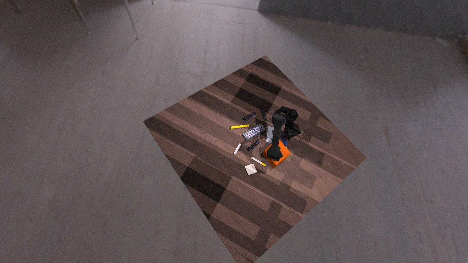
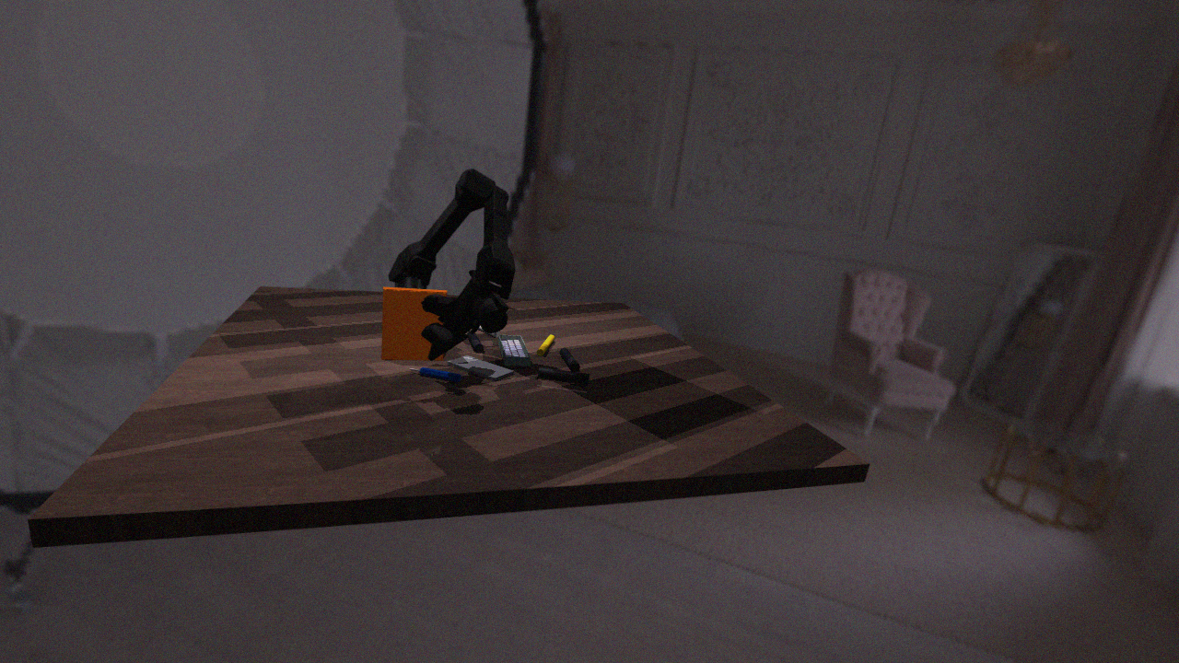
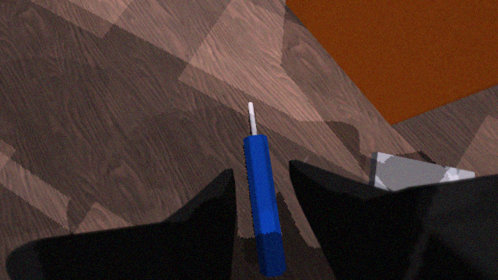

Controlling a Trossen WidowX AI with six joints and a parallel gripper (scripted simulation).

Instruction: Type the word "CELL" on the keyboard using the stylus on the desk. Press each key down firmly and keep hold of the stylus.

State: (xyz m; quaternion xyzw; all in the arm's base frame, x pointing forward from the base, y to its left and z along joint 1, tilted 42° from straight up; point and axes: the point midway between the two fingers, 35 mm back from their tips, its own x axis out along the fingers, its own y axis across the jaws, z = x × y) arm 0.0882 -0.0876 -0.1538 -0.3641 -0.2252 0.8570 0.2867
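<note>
Right now my gripper tip is 100 mm short of the grey card, 70 mm to the right of it and 40 mm above it. From my gripper tip the other things lie so: white notepad: 70 mm behind, 360 mm to the left, 40 mm below; yellow marker: 280 mm ahead, 270 mm to the left, 40 mm below; white-and-yellow pen: 50 mm behind, 270 mm to the left, 40 mm below.
</note>
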